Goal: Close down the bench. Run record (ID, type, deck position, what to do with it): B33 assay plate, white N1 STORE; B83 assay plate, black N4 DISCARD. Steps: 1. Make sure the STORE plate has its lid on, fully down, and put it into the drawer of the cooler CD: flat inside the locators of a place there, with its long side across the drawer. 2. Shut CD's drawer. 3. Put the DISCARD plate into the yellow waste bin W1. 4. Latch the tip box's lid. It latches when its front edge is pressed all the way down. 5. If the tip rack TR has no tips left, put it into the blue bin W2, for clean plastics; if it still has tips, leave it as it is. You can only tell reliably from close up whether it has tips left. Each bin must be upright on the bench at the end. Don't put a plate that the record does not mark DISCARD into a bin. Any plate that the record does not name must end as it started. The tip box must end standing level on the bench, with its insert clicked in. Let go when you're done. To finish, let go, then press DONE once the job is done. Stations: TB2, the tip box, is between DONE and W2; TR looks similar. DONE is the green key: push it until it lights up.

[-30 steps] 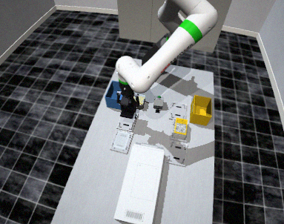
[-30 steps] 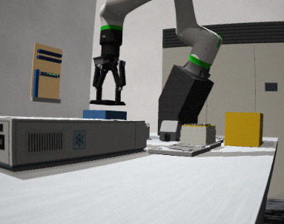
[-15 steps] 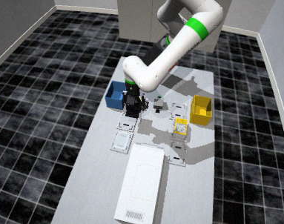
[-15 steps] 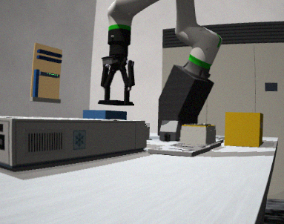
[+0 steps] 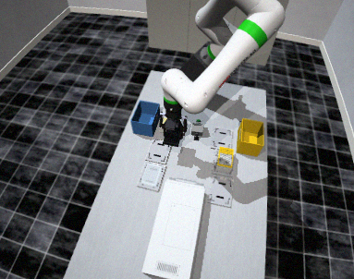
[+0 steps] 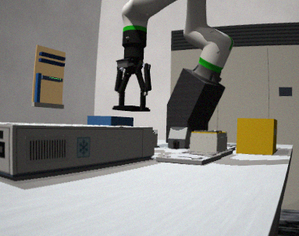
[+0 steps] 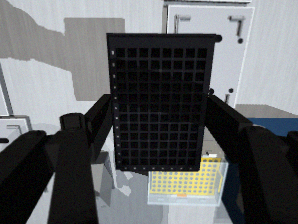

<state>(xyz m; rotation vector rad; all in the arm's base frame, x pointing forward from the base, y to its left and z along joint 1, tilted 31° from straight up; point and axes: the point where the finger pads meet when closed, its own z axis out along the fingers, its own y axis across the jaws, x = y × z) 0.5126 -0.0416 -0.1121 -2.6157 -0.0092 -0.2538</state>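
Now: the yellow bin W1 430 mm to the left of my hand, 180 mm behind it and 130 mm below it. From my hand the other things lie so: clear tip box lid (150 mm behind, 110 mm below, 60 mm to the right); then black assay plate (20 mm below); then yellow insert (150 mm behind, 110 mm below, 60 mm to the right).
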